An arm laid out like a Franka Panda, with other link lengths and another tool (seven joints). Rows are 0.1 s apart.
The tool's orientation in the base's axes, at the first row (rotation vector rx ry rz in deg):
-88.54 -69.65 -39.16
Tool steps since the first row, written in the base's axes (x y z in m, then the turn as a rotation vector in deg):
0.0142 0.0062 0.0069 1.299 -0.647 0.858
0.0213 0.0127 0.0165 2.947 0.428 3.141
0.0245 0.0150 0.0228 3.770 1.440 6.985
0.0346 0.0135 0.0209 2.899 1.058 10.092
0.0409 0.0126 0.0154 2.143 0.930 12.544
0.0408 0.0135 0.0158 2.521 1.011 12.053
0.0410 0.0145 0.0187 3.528 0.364 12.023
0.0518 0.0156 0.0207 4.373 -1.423 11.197
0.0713 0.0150 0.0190 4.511 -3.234 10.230
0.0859 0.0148 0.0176 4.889 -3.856 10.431
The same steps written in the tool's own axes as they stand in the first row. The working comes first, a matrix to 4 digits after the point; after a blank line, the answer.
The tool's axes in the first row as the columns of a matrix, in the base's axes (used below as rounded here):
0.3317 0.9319 -0.1465
0.3590 0.0189 0.9331
0.8724 -0.3621 -0.3283

0.0130 0.0109 0.0014 0.947 0.888 -1.076
0.0260 0.0141 0.0033 3.871 1.617 -1.064
0.0334 0.0149 0.0029 7.861 1.011 -1.502
0.0346 0.0249 0.0007 10.146 -0.933 -2.751
0.0315 0.0328 0.0007 11.988 -2.528 -3.564
0.0322 0.0326 0.0014 11.714 -1.996 -3.383
0.0351 0.0317 0.0014 11.790 -1.059 -4.124
0.0408 0.0411 0.0002 10.708 -0.006 -5.644
0.0456 0.0598 -0.0027 9.260 0.438 -7.037
0.0492 0.0740 -0.0046 9.337 0.706 -7.739

